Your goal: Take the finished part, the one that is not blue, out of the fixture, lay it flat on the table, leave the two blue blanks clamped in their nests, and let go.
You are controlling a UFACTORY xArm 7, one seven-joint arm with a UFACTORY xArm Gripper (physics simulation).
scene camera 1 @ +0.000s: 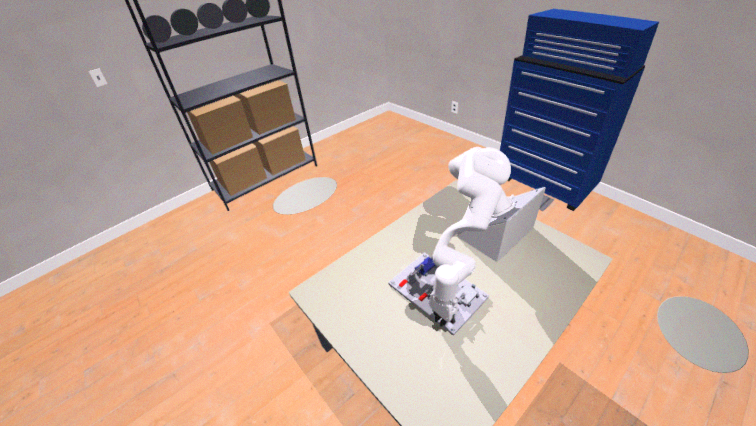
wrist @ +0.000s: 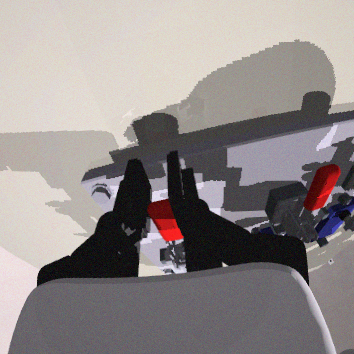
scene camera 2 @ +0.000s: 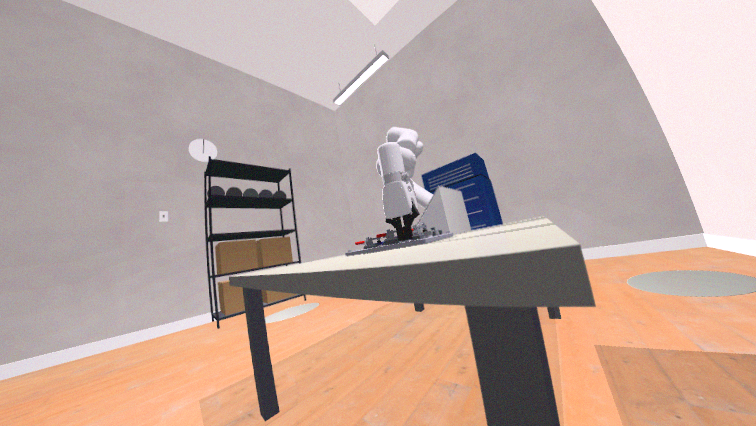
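Pixels of known places: gripper, fingertip midpoint: [scene camera 1: 440, 321] [wrist: 158, 171] [scene camera 2: 405, 239]; arm's base, link origin: [scene camera 1: 502, 211] [scene camera 2: 437, 207].
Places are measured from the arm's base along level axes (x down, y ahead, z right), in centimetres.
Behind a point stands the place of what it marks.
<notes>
The fixture plate [scene camera 1: 478, 303] {z -18.7, x 14.9, y 37.1 cm} [scene camera 2: 365, 251] {z 2.5, x 15.8, y 56.1 cm} [wrist: 250, 162] {z -7.5, x 14.9, y 53.3 cm} lies on the table [scene camera 1: 343, 296] {z 21.4, x 16.4, y 75.3 cm} [scene camera 2: 476, 257] {z -46.0, x 16.5, y 88.3 cm} and carries several toggle clamps. My gripper [scene camera 1: 442, 319] {z -14.5, x 14.4, y 54.4 cm} [scene camera 2: 405, 232] {z -14.5, x 14.4, y 54.4 cm} [wrist: 158, 171] {z -14.5, x 14.4, y 54.4 cm} is low over the plate's near end, its fingers closed on a red clamp handle [wrist: 165, 219] {z -14.4, x 11.3, y 53.0 cm}. Another red handle [scene camera 1: 423, 296] {z -3.6, x 10.8, y 53.0 cm} [wrist: 322, 187] {z -4.1, x 10.8, y 53.7 cm} stands beside it, and a further red handle [scene camera 1: 403, 283] {z 7.0, x 11.8, y 54.1 cm} is near the far end. A blue blank [wrist: 332, 222] {z 7.9, x 13.3, y 40.4 cm} shows at the right of the wrist view; blue [scene camera 1: 424, 264] {z 9.4, x 13.3, y 39.7 cm} also shows at the far end in scene camera 1. I cannot make out the finished part.
The arm's white base block [scene camera 1: 499, 235] {z -8.2, x 0.7, y 13.2 cm} [scene camera 2: 449, 209] {z -9.8, x 3.7, y 7.4 cm} stands at the back of the table. A shelf rack [scene camera 1: 232, 87] [scene camera 2: 248, 201] with boxes and a blue drawer cabinet [scene camera 1: 560, 116] [scene camera 2: 484, 198] stand on the floor behind, away from the table.
</notes>
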